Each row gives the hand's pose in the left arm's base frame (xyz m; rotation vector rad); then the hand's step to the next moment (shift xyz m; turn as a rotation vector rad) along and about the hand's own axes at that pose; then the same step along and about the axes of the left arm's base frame.
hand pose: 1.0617 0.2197 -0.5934 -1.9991 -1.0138 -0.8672
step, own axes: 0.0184 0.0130 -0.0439 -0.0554 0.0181 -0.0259
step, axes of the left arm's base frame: 0.0092 -0.0350 0.0335 -0.0164 -0.0495 -0.0367
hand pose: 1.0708 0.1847 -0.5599 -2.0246 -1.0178 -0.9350
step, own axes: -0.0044 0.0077 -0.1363 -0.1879 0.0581 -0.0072
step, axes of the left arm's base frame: -0.0354 -0.1151 0.0645 -0.0348 -0.1014 -0.1651
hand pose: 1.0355 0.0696 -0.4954 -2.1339 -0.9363 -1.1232
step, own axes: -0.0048 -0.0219 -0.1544 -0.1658 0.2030 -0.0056
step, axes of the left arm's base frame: -0.0919 -0.1002 0.0764 0.0881 -0.1811 -0.1678
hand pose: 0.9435 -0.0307 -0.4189 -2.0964 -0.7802 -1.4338
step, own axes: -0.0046 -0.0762 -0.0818 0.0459 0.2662 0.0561
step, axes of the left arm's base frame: -0.1082 -0.0003 0.0284 0.2338 -0.1464 0.0059
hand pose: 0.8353 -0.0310 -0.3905 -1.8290 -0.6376 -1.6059
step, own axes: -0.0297 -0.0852 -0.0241 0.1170 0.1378 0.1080
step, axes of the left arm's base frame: -0.0813 0.0430 -0.0163 0.1893 -0.0228 0.0895
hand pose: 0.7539 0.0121 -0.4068 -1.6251 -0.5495 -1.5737
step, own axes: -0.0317 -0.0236 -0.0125 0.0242 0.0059 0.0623
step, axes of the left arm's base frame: -0.0302 0.0110 -0.0261 0.0467 0.0397 0.0272
